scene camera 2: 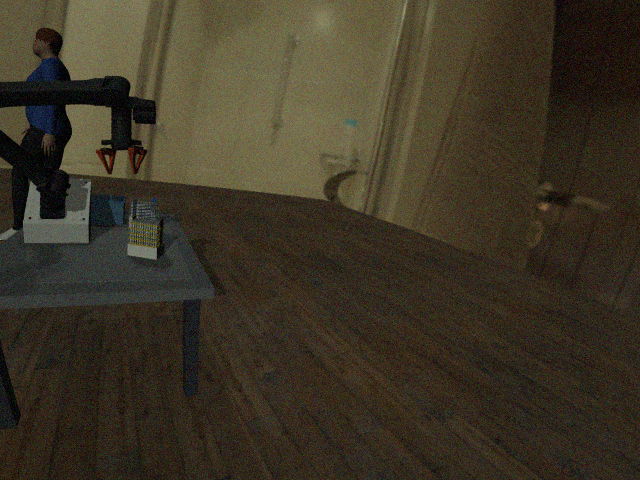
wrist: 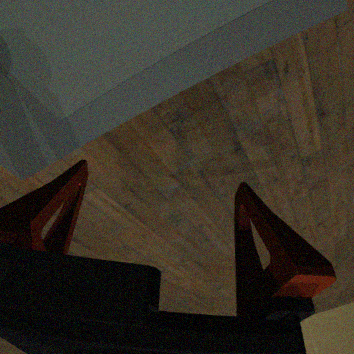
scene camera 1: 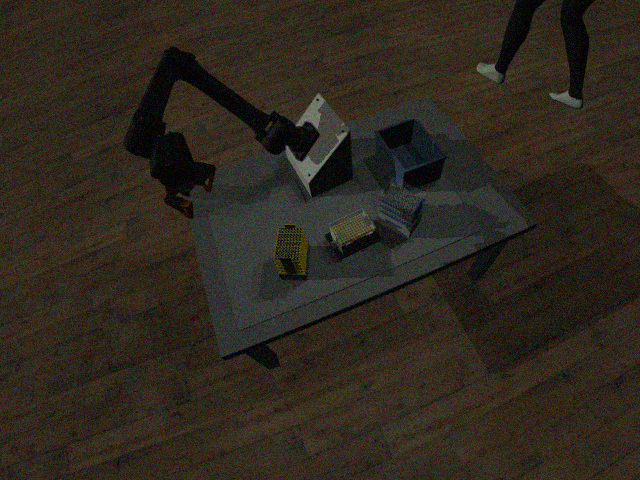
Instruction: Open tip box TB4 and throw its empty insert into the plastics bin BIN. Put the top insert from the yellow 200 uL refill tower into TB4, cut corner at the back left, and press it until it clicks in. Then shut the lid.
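Observation:
My gripper (scene camera 1: 200,202) (scene camera 2: 122,172) (wrist: 163,177) is open and empty, fingers pointing down, high at the table's left edge in scene camera 1. The yellow refill tower (scene camera 1: 290,250) (scene camera 2: 145,235) stands upright on the table, apart from the gripper. Tip box TB4 (scene camera 1: 353,228) appears to be the clear box between the two towers, with a yellow insert showing; its lid looks shut, but the dark picture leaves this uncertain. The blue bin BIN (scene camera 1: 386,153) (scene camera 2: 108,210) stands open-topped at the back right. Neither tower, box nor bin shows in the wrist view.
A blue-and-white tower (scene camera 1: 399,210) (scene camera 2: 144,208) stands between the box and the bin. A white sloped block (scene camera 1: 330,136) (scene camera 2: 56,230) carries the arm's base. The table (scene camera 1: 232,315) (scene camera 2: 103,271) (wrist: 175,45) has its edge below the gripper. A person (scene camera 1: 573,51) (scene camera 2: 47,111) stands beyond the table.

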